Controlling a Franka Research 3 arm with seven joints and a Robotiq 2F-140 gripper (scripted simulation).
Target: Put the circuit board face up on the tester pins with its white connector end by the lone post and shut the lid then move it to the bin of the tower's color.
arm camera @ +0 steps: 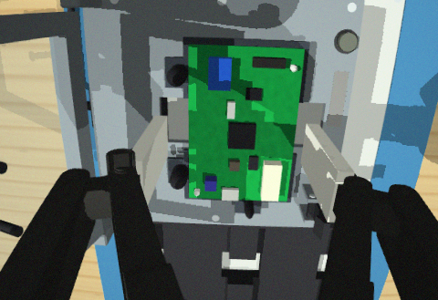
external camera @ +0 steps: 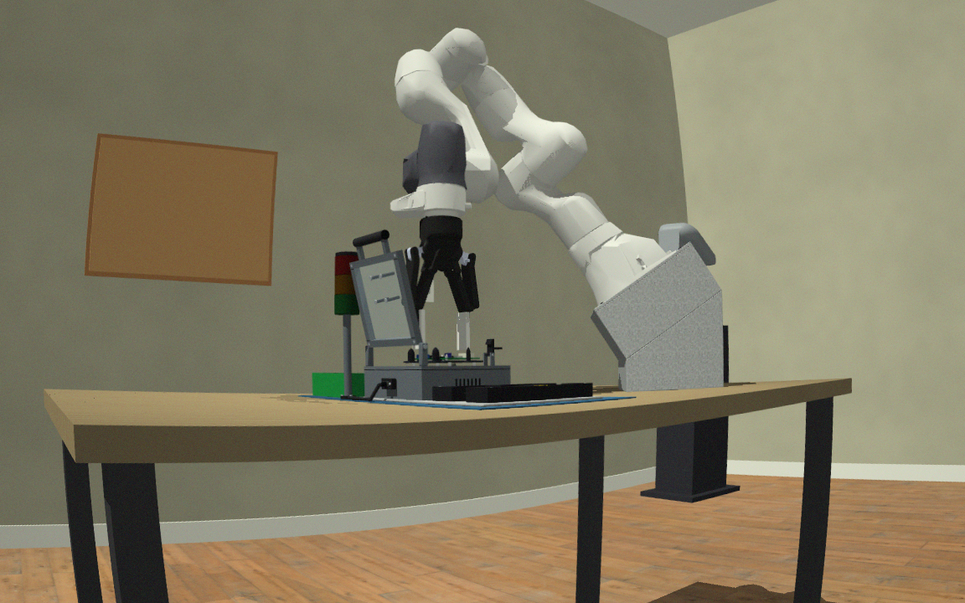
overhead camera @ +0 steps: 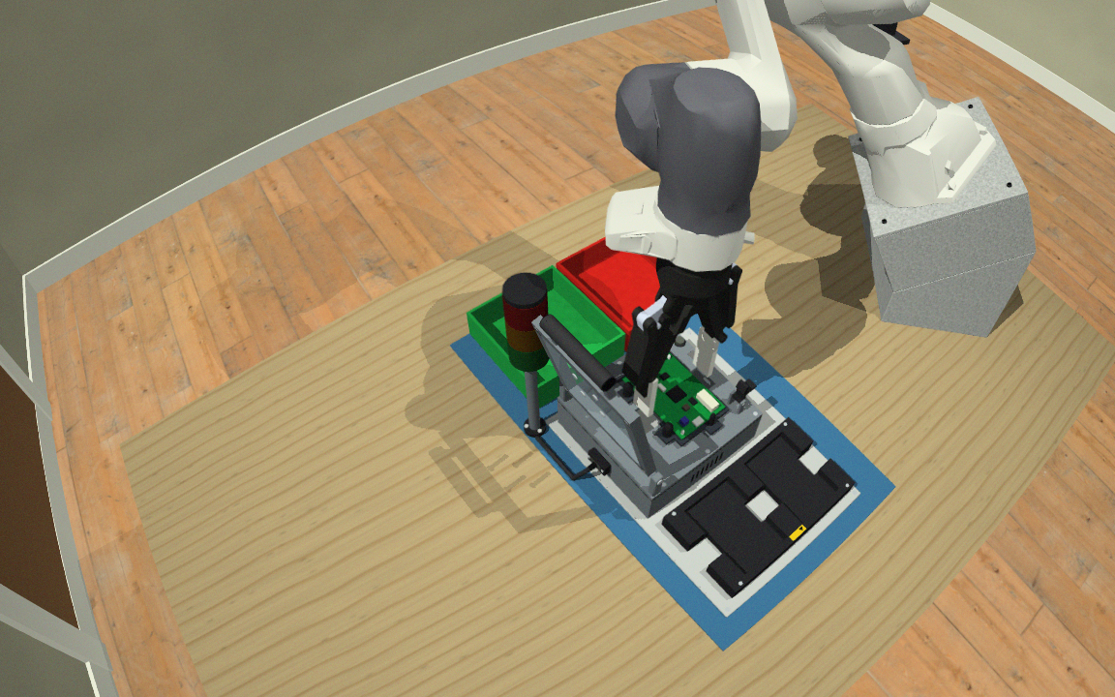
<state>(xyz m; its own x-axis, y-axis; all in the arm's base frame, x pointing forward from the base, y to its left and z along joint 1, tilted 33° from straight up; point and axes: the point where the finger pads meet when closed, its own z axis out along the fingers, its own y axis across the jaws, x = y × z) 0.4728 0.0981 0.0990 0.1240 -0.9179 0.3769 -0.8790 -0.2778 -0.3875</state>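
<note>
The green circuit board is 4 cm below my hand. Also, from my hand: clear lid 12 cm ahead, 7 cm above, 2 cm to the left; latch hook 7 cm behind, 5 cm to the left, 3 cm below; tester plate 4 cm below, 1 cm to the left.
</note>
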